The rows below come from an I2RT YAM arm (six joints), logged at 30 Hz.
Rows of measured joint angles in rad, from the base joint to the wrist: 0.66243 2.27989 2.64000 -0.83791 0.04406 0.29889; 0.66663 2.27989 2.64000 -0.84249 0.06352 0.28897; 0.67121 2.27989 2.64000 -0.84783 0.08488 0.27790; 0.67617 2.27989 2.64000 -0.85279 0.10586 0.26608; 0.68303 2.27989 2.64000 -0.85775 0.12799 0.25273; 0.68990 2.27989 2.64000 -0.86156 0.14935 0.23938; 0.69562 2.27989 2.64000 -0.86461 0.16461 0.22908; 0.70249 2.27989 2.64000 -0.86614 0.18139 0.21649; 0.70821 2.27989 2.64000 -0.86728 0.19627 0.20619; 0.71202 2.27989 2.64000 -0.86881 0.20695 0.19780
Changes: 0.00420 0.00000 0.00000 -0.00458 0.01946 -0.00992; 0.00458 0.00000 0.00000 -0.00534 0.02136 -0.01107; 0.00496 0.00000 0.00000 -0.00496 0.02098 -0.01182; 0.00686 0.00000 0.00000 -0.00496 0.02213 -0.01335; 0.00687 0.00000 0.00000 -0.00381 0.02136 -0.01335; 0.00572 0.00000 0.00000 -0.00305 0.01526 -0.01030; 0.00687 0.00000 0.00000 -0.00153 0.01678 -0.01259; 0.00572 0.00000 0.00000 -0.00114 0.01488 -0.01030; 0.00381 0.00000 0.00000 -0.00153 0.01068 -0.00839
